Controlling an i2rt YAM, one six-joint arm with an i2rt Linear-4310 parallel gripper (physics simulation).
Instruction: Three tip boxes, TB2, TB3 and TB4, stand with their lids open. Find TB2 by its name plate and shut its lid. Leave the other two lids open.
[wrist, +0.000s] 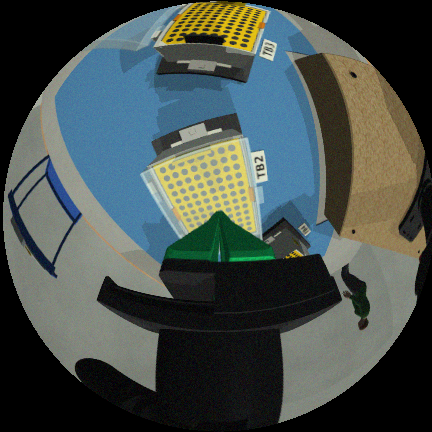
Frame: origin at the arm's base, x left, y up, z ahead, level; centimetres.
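Seen in the pictures: gripper, fingertip midpoint: (218, 216).
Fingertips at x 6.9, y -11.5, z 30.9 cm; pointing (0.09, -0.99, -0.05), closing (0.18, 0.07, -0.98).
Pixels of each thing's top centre, then the offset from my fingertips to it. Level surfaces: height alone.
- TB2 at its top centre: (225, 212) dx -0.3, dy +0.0, dz -0.7 cm
- TB4 at its top centre: (295, 267) dx +18.0, dy -1.2, dz -12.5 cm
- blue surface at its surface level: dy -7.8 cm
TB2 (202, 187) is in the middle of the wrist view, its name plate (260, 166) at its right. Its clear lid lies over the yellow perforated rack, which looks pale through it; whether it is fully seated I cannot tell. My gripper (218, 216) is shut and empty, its green fingertips over the near part of TB2; touch is unclear. TB3 (215, 30) is at the top, with bright yellow rack uncovered and its clear lid (132, 37) open to the left. TB4 (287, 240) is at the lower right, partly hidden by the gripper; its lid is not discernible.
The boxes stand on a blue surface (100, 110) with a grey border. A tan speckled block (380, 150) with a dark side stands at the right. A blue wire-framed object (64, 192) is at the left. A small figure in green (361, 302) shows at the lower right.
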